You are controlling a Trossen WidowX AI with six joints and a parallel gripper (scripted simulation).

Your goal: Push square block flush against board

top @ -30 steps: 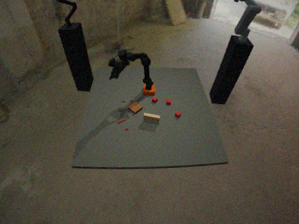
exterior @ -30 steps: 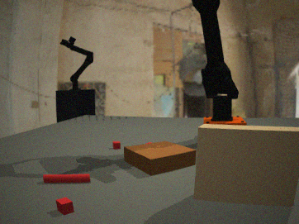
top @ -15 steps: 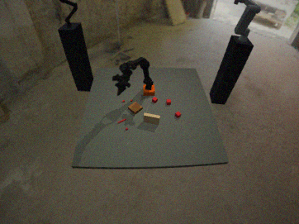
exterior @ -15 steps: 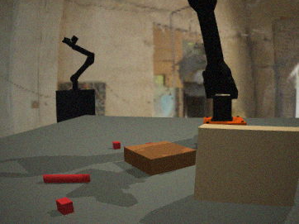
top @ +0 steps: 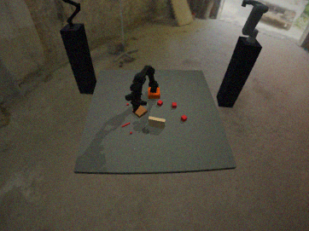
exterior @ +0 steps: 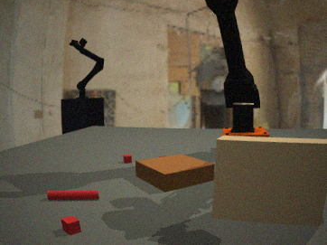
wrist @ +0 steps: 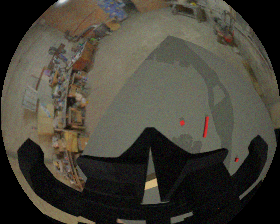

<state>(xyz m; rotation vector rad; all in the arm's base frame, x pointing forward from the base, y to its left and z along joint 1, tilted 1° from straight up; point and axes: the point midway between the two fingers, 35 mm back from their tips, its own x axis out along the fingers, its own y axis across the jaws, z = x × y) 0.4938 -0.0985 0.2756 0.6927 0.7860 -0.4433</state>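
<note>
Now: gripper tip 24 cm above the tan board, 17 cm to the right of it and 11 cm past it. Also, from my gripper tip: brown square block 28 cm below, 25 cm behind; then red stick 29 cm below, 10 cm to the right, 9 cm behind.
</note>
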